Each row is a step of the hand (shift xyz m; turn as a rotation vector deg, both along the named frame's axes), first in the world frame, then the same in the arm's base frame.
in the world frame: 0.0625 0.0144 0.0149 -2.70 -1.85 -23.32
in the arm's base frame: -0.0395 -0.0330 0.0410 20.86 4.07 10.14
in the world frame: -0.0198 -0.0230 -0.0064 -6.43 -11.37 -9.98
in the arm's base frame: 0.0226 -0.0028 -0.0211 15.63 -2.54 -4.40
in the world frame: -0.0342 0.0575 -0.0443 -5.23 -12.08 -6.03
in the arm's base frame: 0.0205 0.0717 0.0295 12.34 -4.47 -6.12
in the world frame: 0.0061 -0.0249 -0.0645 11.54 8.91 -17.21
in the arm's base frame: 0.0625 -0.0122 0.0275 6.12 1.61 21.65
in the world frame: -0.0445 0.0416 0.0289 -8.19 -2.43 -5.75
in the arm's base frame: -0.0286 0.0554 -0.0256 8.54 4.53 -3.55
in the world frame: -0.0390 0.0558 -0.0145 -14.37 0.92 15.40
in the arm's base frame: -0.0015 0.0690 0.0090 -8.33 7.76 -17.75
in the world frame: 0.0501 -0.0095 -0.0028 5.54 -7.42 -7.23
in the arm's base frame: -0.0097 -0.0396 0.0307 7.59 -7.98 4.09
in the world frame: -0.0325 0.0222 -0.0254 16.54 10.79 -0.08
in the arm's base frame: 0.0210 0.0417 0.0030 -10.44 -2.99 16.49
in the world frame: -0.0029 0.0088 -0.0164 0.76 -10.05 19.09
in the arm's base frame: 0.0103 0.0109 0.0114 -11.16 -10.87 -14.94
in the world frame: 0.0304 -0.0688 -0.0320 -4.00 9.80 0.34
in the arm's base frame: 0.0486 -0.0656 0.0045 -3.57 9.78 1.91
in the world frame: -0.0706 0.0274 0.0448 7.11 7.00 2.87
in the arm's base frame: -0.0264 0.0598 -0.0590 -7.98 -0.01 6.64
